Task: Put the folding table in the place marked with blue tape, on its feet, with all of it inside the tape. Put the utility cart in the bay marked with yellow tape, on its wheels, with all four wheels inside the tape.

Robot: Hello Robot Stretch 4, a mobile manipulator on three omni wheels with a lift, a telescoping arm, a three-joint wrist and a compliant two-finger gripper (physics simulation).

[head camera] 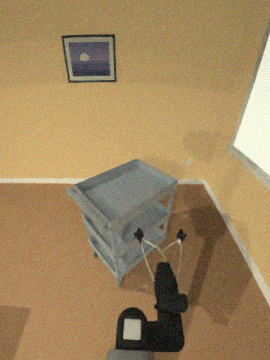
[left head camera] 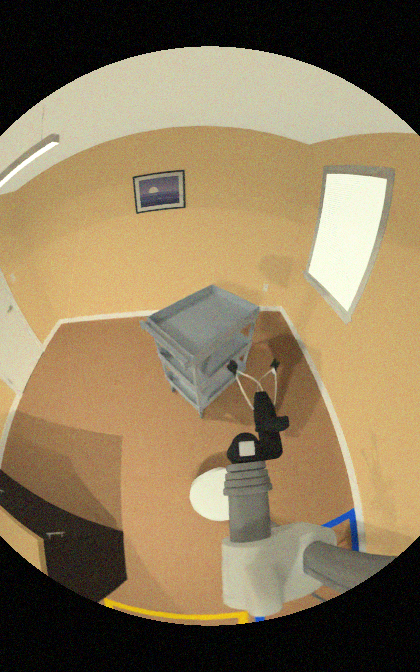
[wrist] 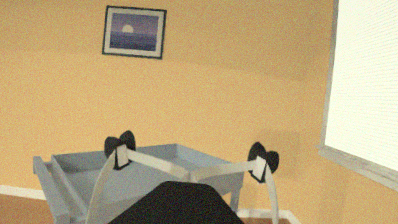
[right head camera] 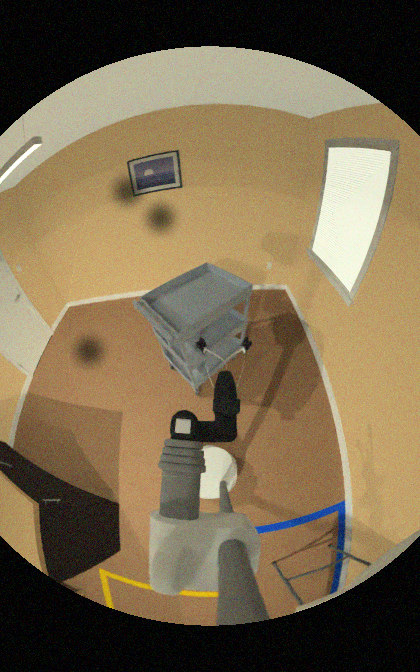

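Where they show: gripper, between the fingertips: [head camera: 159, 229] [left head camera: 252, 359] [wrist: 192, 149] [right head camera: 223, 338]; robot's base, origin of its link: [left head camera: 218, 492] [right head camera: 209, 470].
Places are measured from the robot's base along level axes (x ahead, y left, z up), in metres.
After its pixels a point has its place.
Note:
The grey-blue utility cart [head camera: 125, 192] @(x 1.018, y 0.096, z 0.766 m) [left head camera: 205, 320] @(x 1.033, y 0.082, z 0.766 m) [right head camera: 197, 300] @(x 1.011, y 0.076, z 0.766 m) [wrist: 70, 175] @(x 0.994, y 0.381, z 0.766 m) stands upright near the room's far corner, outside the taped areas. My gripper [head camera: 160, 234] @(x 0.479, y -0.083, z 1.042 m) [left head camera: 253, 365] @(x 0.479, y -0.083, z 1.042 m) [right head camera: 224, 344] @(x 0.479, y -0.083, z 1.042 m) [wrist: 192, 149] @(x 0.479, y -0.083, z 1.042 m) is open and empty, its fingers spread before the cart's near right side; contact does not show. Part of the yellow tape [left head camera: 170, 616] [right head camera: 200, 594] shows at the bottom. Part of the blue tape [left head camera: 355, 530] @(x -0.744, y -1.187, z -0.027 m) [right head camera: 300, 521] @(x -0.550, y -0.749, z -0.027 m) shows at the lower right. In the right head view, the folding table's leg frame [right head camera: 287, 584] shows inside the blue outline; most of the table is cut off.
A dark cabinet with a wooden top [left head camera: 85, 555] [right head camera: 80, 530] @(x -0.592, y 0.735, z 0.498 m) stands at the lower left. White skirting and walls meet in the corner behind the cart. A window [left head camera: 350, 235] @(x 1.378, y -1.108, z 1.424 m) [right head camera: 355, 215] @(x 1.347, y -1.110, z 1.402 m) is on the right wall. My round white base [left head camera: 210, 495] @(x -0.005, y 0.063, z 0.187 m) [right head camera: 217, 472] @(x 0.001, y -0.066, z 0.187 m) shows below the arm.

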